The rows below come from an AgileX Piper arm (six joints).
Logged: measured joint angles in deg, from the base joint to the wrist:
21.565 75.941 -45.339 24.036 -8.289 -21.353
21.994 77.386 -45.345 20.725 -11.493 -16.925
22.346 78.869 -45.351 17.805 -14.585 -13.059
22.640 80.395 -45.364 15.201 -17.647 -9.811
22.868 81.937 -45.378 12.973 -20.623 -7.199
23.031 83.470 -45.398 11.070 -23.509 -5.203
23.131 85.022 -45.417 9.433 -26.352 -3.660
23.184 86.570 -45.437 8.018 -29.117 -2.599
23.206 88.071 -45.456 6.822 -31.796 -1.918
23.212 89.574 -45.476 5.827 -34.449 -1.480
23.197 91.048 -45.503 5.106 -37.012 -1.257
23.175 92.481 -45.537 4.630 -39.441 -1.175
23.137 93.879 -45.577 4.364 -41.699 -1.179
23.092 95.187 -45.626 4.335 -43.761 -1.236
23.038 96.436 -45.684 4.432 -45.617 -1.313
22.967 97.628 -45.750 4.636 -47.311 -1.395
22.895 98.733 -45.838 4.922 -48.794 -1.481
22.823 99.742 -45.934 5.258 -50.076 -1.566
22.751 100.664 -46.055 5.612 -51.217 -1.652
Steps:
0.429 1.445 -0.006 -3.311 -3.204 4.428
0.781 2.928 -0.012 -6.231 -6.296 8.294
1.075 4.454 -0.025 -8.835 -9.358 11.542
1.303 5.996 -0.039 -11.063 -12.334 14.154
1.466 7.529 -0.059 -12.966 -15.220 16.150
1.566 9.081 -0.078 -14.603 -18.063 17.693
1.619 10.629 -0.098 -16.018 -20.828 18.754
1.641 12.130 -0.117 -17.214 -23.507 19.435
1.647 13.633 -0.137 -18.209 -26.160 19.873
1.632 15.107 -0.164 -18.930 -28.723 20.096
1.610 16.540 -0.198 -19.406 -31.152 20.178
1.572 17.938 -0.238 -19.672 -33.410 20.174
1.527 19.246 -0.287 -19.701 -35.472 20.117
1.473 20.495 -0.345 -19.604 -37.328 20.040
1.402 21.687 -0.411 -19.400 -39.022 19.958
1.330 22.792 -0.499 -19.114 -40.505 19.872
1.258 23.801 -0.595 -18.778 -41.787 19.787
1.186 24.723 -0.716 -18.424 -42.928 19.701

